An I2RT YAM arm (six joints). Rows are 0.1 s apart.
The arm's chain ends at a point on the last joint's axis. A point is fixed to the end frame.
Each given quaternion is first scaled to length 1.
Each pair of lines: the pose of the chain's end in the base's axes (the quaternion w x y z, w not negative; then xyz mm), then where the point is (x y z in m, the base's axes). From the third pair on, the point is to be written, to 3 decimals.
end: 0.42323, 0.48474, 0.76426, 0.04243, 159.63, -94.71, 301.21
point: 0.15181 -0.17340 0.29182
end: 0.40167, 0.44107, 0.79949, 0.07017, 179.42, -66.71, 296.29
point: 0.18124 -0.14554 0.28515
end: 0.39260, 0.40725, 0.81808, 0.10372, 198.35, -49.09, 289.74
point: 0.208 -0.127 0.276
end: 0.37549, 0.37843, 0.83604, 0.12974, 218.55, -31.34, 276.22
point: 0.235 -0.108 0.260
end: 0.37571, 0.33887, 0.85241, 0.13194, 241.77, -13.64, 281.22
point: 0.264 -0.089 0.267
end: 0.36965, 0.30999, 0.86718, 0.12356, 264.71, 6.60, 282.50
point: 0.291 -0.068 0.271
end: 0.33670, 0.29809, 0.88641, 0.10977, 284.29, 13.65, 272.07
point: 0.312 -0.060 0.260
